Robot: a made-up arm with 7 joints.
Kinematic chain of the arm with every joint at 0, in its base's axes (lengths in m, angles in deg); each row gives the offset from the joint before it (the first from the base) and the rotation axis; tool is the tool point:
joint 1: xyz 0 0 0.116 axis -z
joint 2: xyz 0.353 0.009 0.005 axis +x
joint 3: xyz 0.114 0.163 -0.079 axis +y
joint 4: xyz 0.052 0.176 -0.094 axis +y
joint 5: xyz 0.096 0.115 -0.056 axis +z
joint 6: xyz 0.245 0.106 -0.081 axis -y
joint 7: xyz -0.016 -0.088 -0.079 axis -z
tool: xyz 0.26 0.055 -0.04
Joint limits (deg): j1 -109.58..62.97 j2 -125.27..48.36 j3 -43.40..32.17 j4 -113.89..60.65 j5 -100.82..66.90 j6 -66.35..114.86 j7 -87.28..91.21
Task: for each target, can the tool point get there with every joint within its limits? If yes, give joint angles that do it. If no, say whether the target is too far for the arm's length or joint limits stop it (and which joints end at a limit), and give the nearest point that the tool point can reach.
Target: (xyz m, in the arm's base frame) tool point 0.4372 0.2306 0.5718
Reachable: yes | joints 15.31 19.11 -24.61 -83.15 -31.20 97.46 -34.91
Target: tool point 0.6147 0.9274 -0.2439
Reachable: yes | joints -5.00 -9.26 21.38 -67.35 48.45 66.15 -72.81
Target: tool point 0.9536 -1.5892 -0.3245
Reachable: no: too far | nearest point 0.6688 -1.1145 -0.2420 | short by 0.560 m
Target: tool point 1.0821 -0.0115 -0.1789
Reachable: yes | joints -35.13 -86.85 -8.45 45.26 -35.56 16.40 -11.21
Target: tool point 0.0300 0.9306 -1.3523
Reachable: no: too far | nearest point 0.0249 0.7727 -0.9051 | short by 0.474 m
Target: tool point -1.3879 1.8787 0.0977
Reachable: no: too far | nearest point -0.8122 1.0995 0.1074 | short by 0.969 m
